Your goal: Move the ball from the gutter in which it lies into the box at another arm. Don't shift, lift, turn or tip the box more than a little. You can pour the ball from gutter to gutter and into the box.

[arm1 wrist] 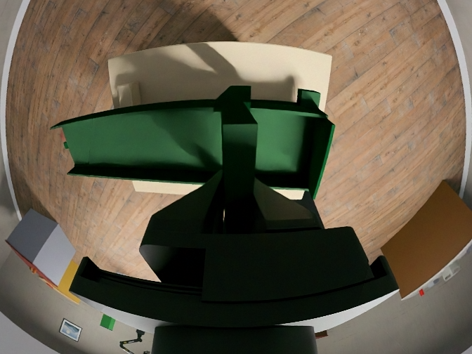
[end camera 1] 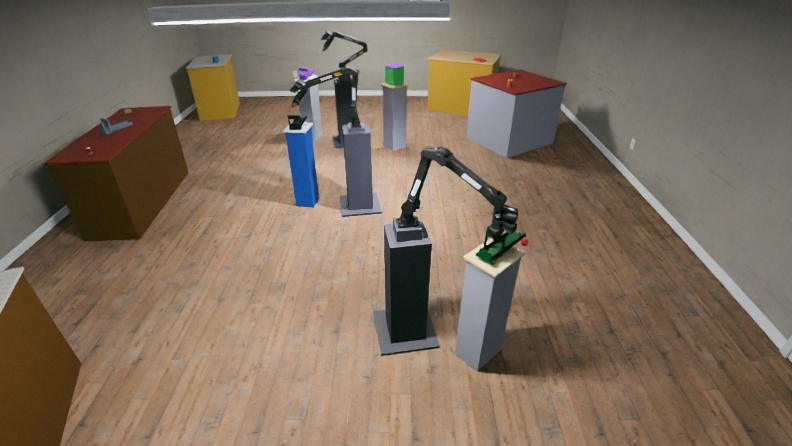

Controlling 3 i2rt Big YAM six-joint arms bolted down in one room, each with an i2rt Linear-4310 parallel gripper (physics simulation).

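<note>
The red ball is in the air just past the raised-looking open end of the green gutter in the end view; it does not show in the wrist view. The green gutter is over a cream pedestal top, its inside bare where visible. Arm1's gripper is shut on the green gutter's handle, which hides part of the channel. In the end view, the near arm's gripper is at the green gutter. A green box with a purple top stands on a far grey pedestal.
A black gutter lies on the blue pedestal, below the middle arm's raised gripper. A purple gutter is on a white pedestal beyond. The farthest arm's gripper is high up. Red-topped tables stand at both sides.
</note>
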